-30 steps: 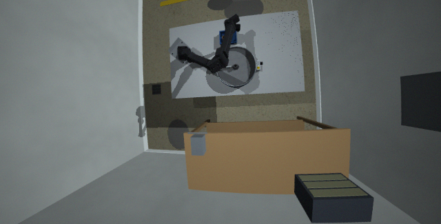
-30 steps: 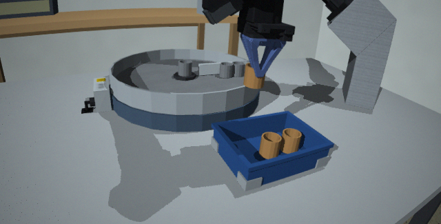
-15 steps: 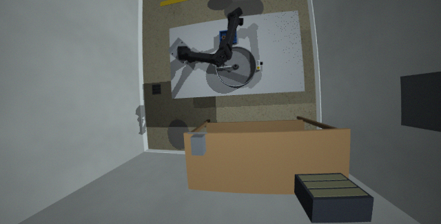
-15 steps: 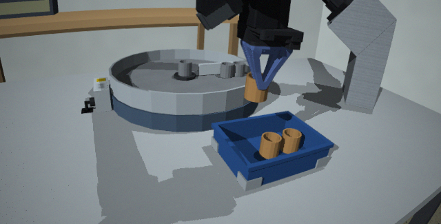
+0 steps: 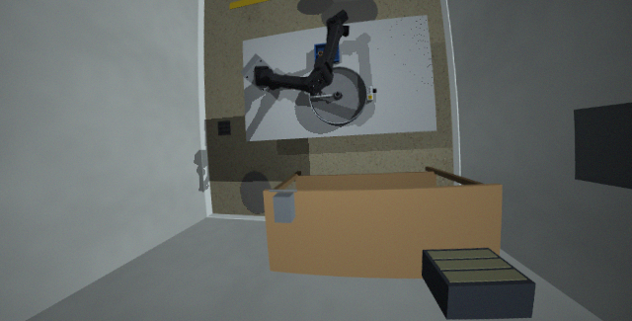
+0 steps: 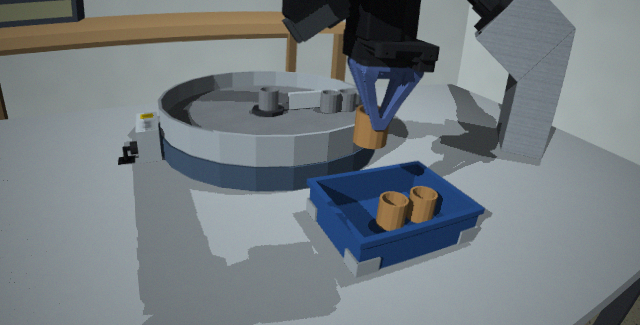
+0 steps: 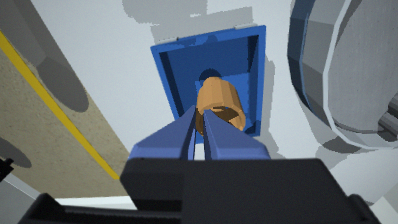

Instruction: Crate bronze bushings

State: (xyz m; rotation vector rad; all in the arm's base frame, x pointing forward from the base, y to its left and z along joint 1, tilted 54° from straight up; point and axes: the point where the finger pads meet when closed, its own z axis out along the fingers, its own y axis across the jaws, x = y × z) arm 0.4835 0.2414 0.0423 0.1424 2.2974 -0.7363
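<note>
The crate lies 6 cm behind my hand and 14 cm below it. From my hand the other things lie so: turning table 6 cm behind, 35 cm to the right, 11 cm below.
</note>
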